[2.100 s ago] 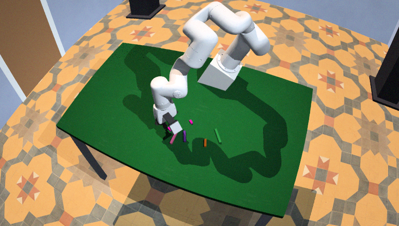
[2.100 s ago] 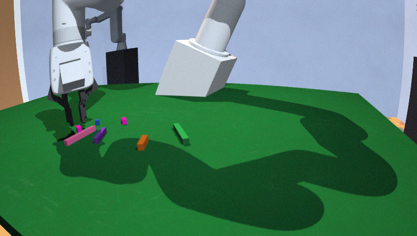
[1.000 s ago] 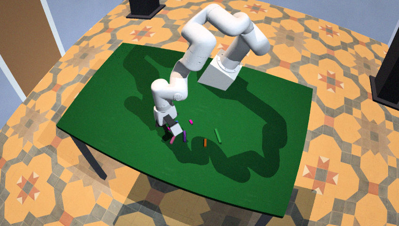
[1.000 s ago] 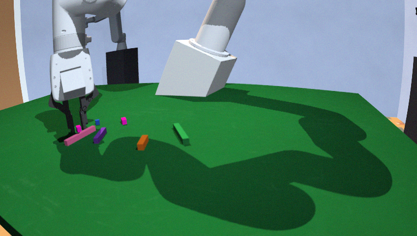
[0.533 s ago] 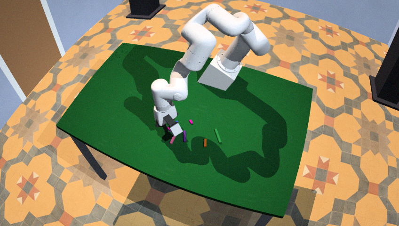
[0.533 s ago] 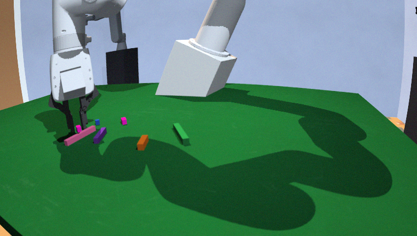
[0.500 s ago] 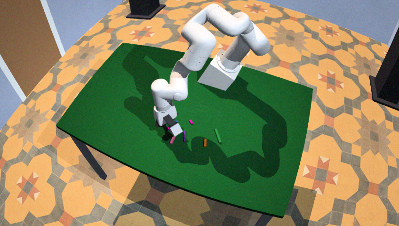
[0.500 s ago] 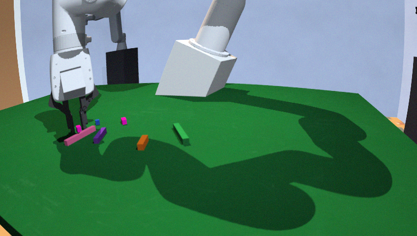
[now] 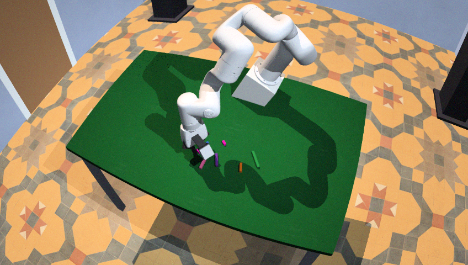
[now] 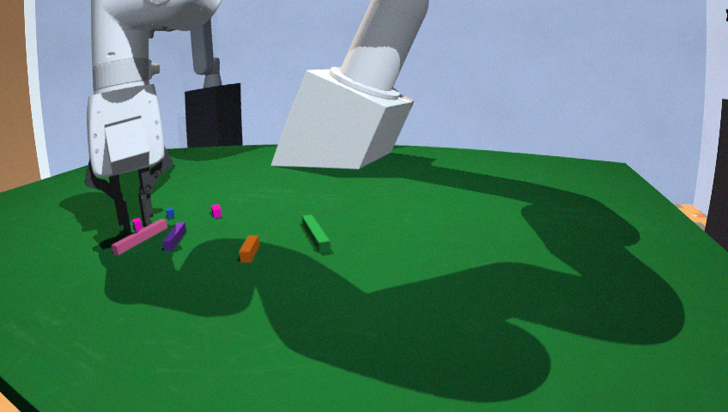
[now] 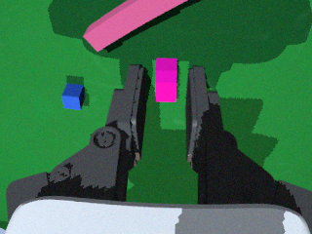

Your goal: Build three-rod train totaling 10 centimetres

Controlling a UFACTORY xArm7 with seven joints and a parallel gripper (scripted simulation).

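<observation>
Now: the blue rod 5 cm behind my hand, 2 cm to the left of it and 2 cm below it. The rest, counted from my hand: purple rod (9 cm to the left, 2 cm below, 2 cm ahead); then pink rod (5 cm to the left, 3 cm ahead, 2 cm below); then magenta rod (9 cm to the left, 7 cm behind, 2 cm below).
</observation>
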